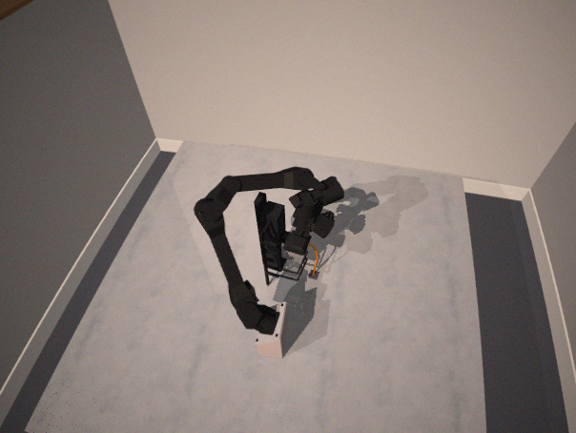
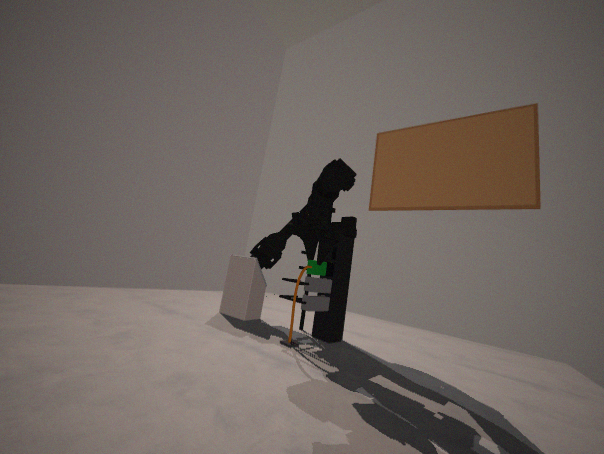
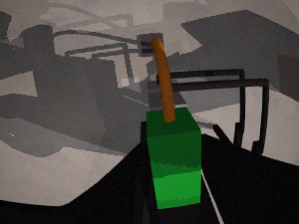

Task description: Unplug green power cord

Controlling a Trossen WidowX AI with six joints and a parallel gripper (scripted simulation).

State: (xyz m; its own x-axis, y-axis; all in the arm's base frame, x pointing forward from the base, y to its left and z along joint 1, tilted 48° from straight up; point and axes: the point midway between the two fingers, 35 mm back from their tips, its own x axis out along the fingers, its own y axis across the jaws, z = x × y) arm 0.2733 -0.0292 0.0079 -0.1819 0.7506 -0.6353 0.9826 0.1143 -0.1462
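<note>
Now: gripper tip 3 cm to the right of the green plug.
</note>
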